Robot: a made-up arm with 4 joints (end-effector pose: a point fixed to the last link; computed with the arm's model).
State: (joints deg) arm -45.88 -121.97 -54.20 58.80
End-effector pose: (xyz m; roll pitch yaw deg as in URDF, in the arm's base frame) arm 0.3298 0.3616 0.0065 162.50 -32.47 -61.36
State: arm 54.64 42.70 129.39 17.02
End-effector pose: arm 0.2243 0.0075 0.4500 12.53 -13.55 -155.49
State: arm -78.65 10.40 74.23 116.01
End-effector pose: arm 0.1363 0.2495 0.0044 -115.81 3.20 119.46
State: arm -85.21 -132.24 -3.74 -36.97
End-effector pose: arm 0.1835 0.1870 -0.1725 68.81 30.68 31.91
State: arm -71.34 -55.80 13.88 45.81
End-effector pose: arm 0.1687 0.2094 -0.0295 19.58 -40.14 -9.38
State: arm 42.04 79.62 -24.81 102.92
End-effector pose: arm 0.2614 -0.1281 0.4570 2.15 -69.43 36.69
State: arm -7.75 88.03 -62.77 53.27
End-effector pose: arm 0.3621 0.2169 0.4154 -7.89 35.63 43.81
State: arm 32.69 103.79 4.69 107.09
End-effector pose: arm 0.2531 -0.0347 0.5285 -55.69 -39.06 76.57
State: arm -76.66 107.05 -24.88 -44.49
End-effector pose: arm 0.2415 0.4293 -0.1034 -179.78 -37.41 -14.13
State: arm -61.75 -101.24 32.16 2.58
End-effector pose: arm 0.1520 0.2711 -0.0324 56.00 23.49 -29.66
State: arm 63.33 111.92 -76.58 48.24
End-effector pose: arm 0.2879 -0.2320 0.4390 33.12 7.81 47.65
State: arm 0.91 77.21 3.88 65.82
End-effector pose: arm 0.2514 0.1637 0.4651 -50.05 -24.20 42.02
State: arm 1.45 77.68 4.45 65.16
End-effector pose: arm 0.2501 0.1620 0.4671 -50.44 -24.31 41.29
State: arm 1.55 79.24 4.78 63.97
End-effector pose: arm 0.2499 0.1653 0.4694 -51.48 -22.88 40.47
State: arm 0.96 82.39 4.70 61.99
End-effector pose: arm 0.2515 0.1764 0.4717 -53.53 -19.21 39.45
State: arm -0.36 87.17 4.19 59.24
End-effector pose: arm 0.2551 0.1962 0.4726 -56.85 -13.36 38.04
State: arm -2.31 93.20 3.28 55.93
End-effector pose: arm 0.2603 0.2235 0.4702 -61.49 -6.00 35.99
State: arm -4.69 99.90 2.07 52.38
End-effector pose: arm 0.2665 0.2555 0.4626 -67.38 1.88 33.09
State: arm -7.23 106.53 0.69 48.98
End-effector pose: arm 0.2727 0.2880 0.4500 -74.16 9.20 29.40
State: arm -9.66 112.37 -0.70 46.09
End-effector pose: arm 0.2780 0.3169 0.4341 -81.07 15.12 25.33
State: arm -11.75 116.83 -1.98 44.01
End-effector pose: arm 0.2820 0.3394 0.4183 -87.04 19.34 21.63
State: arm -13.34 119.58 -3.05 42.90
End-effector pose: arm 0.2846 0.3541 0.4058 -91.08 22.02 19.04
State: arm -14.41 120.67 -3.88 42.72
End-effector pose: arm 0.2862 0.3619 0.3982 -92.81 23.56 17.92
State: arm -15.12 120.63 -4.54 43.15
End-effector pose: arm 0.2872 0.3651 0.3942 -92.85 24.45 17.89
